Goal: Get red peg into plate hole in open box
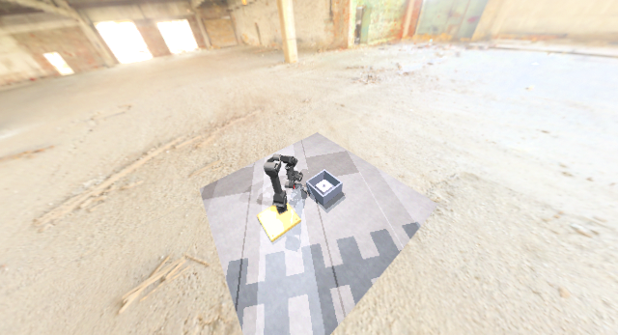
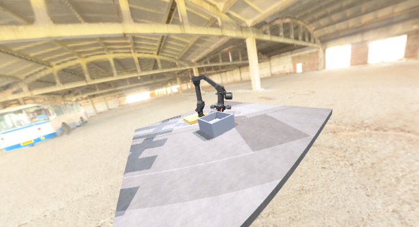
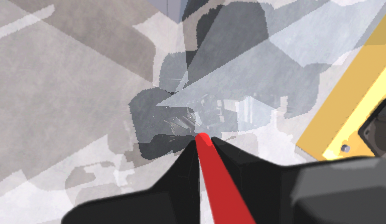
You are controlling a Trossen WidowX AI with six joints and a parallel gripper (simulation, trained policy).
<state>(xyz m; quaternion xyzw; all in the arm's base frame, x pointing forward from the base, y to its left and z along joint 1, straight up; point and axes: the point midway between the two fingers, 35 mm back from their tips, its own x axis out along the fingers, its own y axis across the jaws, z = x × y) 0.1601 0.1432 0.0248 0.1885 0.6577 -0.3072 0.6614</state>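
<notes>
My gripper tip is 190 mm short of the grey-blue box, 150 mm to the left of it and 10 mm below it. From my gripper tip the other things lie so: red peg (40 mm above).
</notes>
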